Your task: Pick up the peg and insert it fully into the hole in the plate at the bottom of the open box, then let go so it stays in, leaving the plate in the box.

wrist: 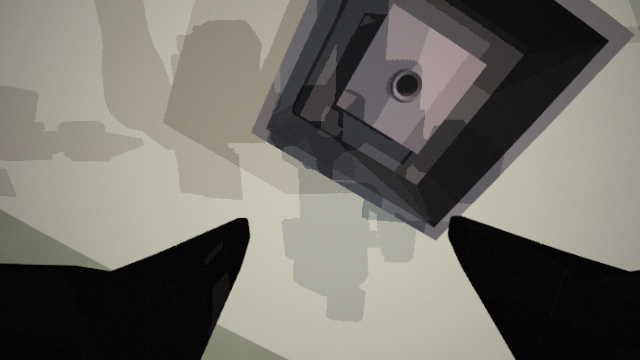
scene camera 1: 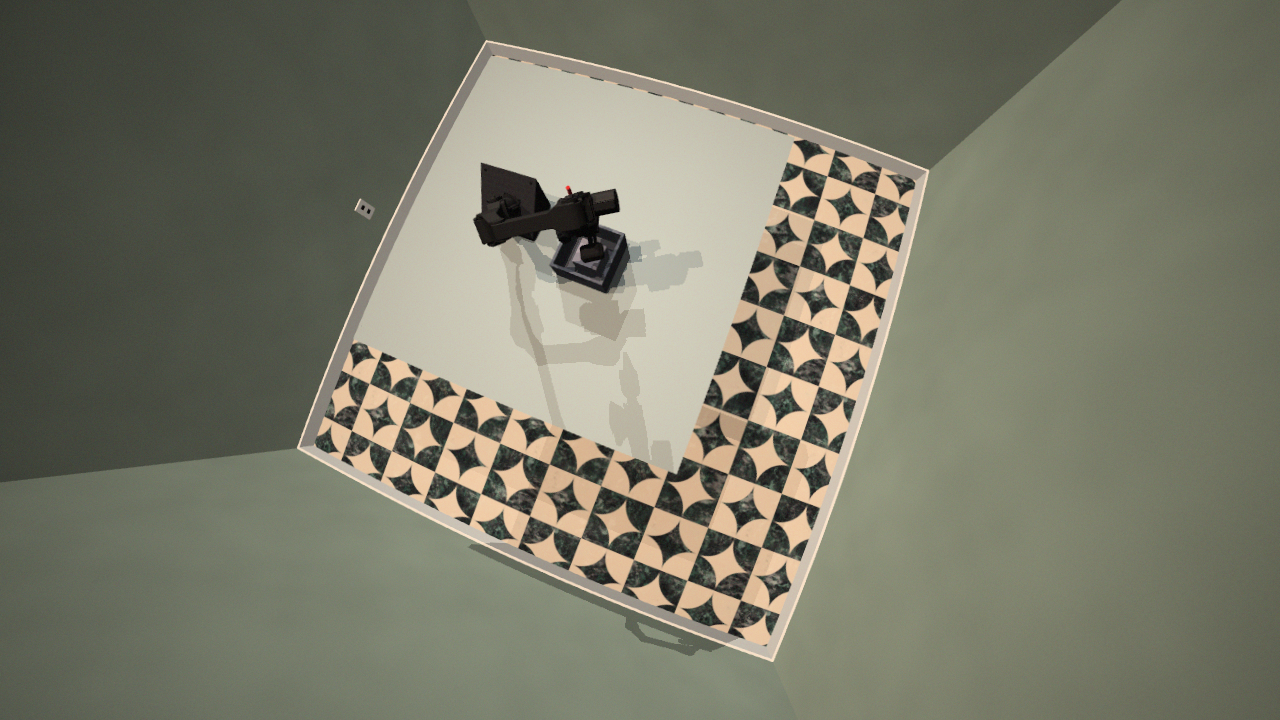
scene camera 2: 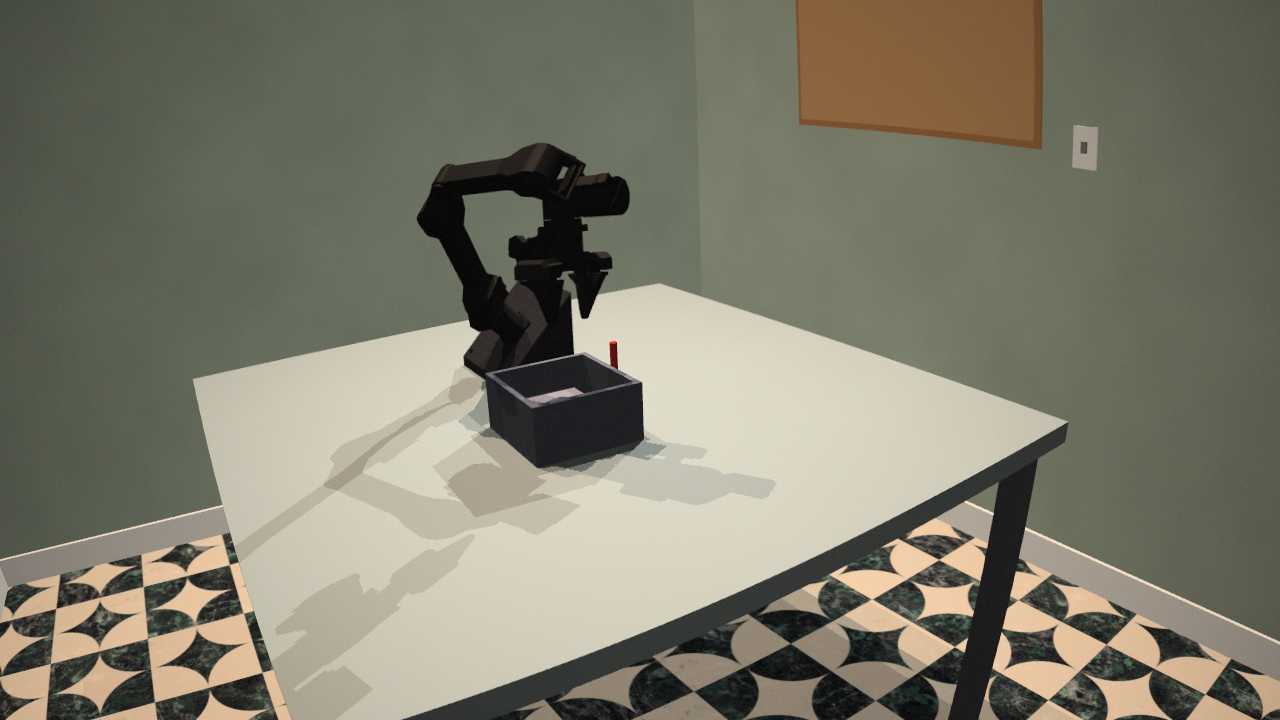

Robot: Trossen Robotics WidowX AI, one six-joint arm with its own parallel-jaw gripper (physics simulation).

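Where they show: gripper, fingertip midpoint: (wrist: 347,226) (scene camera 2: 568,322); arm's base, link origin: (scene camera 1: 510,204) (scene camera 2: 515,329).
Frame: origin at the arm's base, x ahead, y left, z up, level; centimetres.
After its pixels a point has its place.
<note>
The red peg (scene camera 1: 568,188) @[x 14.9, y 14.3, z -1.2 cm] (scene camera 2: 614,354) @[x 15.2, y 14.3, z -3.3 cm] stands upright on the table, outside the box and behind it in scene camera 2; it does not show in the wrist view. The dark open box (scene camera 1: 610,288) @[x 42.9, y -9.4, z -7.9 cm] (scene camera 2: 588,428) @[x 42.0, y -2.4, z -4.8 cm] (wrist: 560,95) @[x 27.2, y 5.2, z 0.6 cm] stands on the table. The pinkish plate (scene camera 2: 556,394) @[x 29.3, y -2.7, z -3.4 cm] (wrist: 452,55) @[x 28.7, y -1.6, z -3.4 cm] lies at its bottom, and its round hole (wrist: 406,85) is empty. My gripper (scene camera 2: 571,318) @[x 38.9, y -3.4, z 11.4 cm] (wrist: 347,226) @[x 38.9, y -3.4, z 11.4 cm] is open and empty, pointing down, above the level of the box rim. In the wrist view the box's near corner lies beside the right fingertip.
The arm's base (scene camera 1: 512,192) @[x 0.1, y 3.1, z 3.1 cm] stands on the pale table (scene camera 1: 429,295) @[x -16.2, y -41.3, z -9.1 cm] (scene camera 2: 805,402) @[x 41.7, y 39.3, z -9.2 cm], near the box. The table's edge (scene camera 2: 895,525) @[x 82.6, y 24.9, z -10.7 cm] runs along the front in scene camera 2. Shadows of the arm fall across the table around the box.
</note>
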